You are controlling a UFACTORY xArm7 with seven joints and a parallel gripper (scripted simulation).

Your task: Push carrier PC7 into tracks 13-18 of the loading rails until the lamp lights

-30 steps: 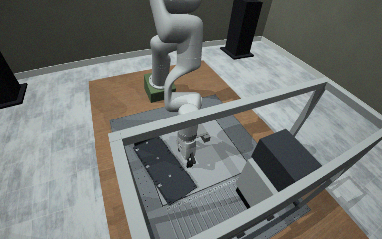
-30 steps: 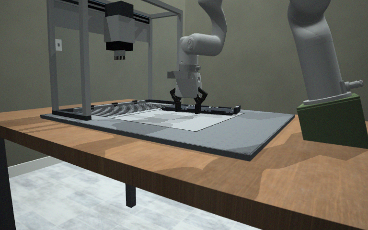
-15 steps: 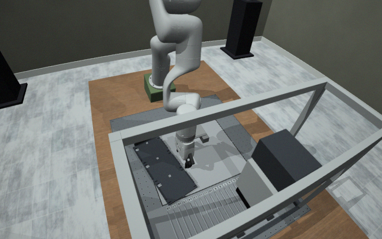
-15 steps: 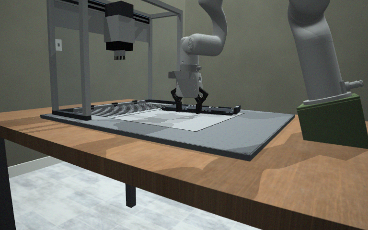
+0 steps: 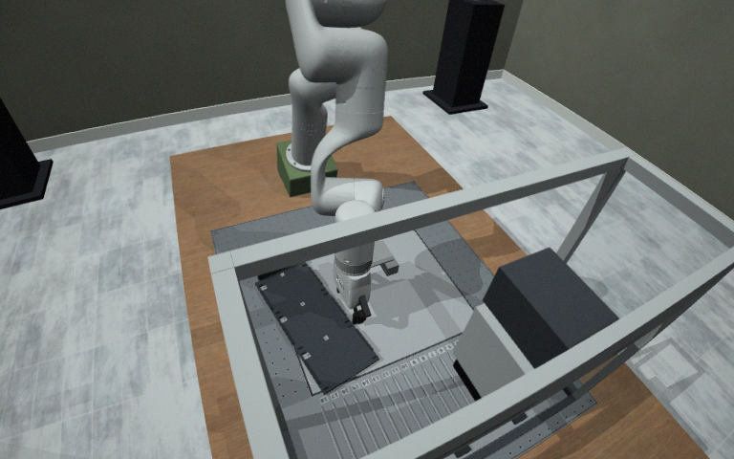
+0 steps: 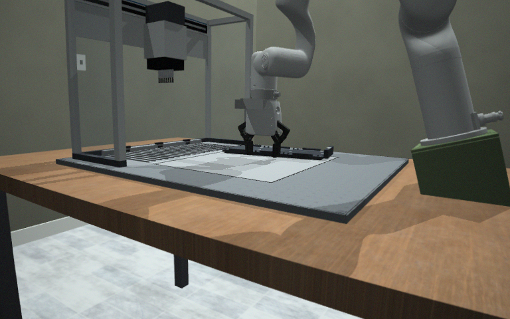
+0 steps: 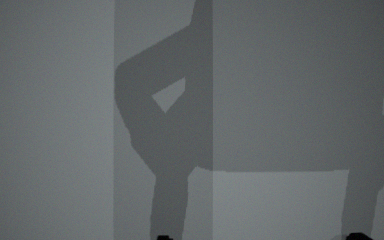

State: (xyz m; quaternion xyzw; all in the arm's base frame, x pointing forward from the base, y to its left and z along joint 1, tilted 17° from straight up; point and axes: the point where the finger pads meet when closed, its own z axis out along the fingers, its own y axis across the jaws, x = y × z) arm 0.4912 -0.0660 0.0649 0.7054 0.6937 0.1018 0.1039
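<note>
My hand is 9 cm to the left of the carrier PC7.
</note>
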